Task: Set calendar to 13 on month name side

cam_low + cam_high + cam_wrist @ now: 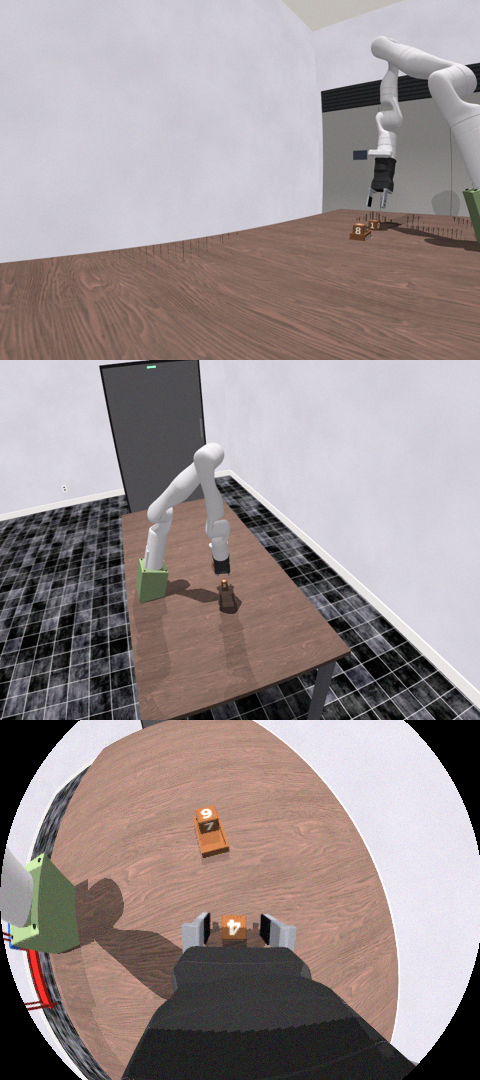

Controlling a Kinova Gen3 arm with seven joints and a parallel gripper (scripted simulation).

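My gripper is now 80 mm above the brown number cube. Also, from my hand: calendar tray: 160 mm to the left, 90 mm below.
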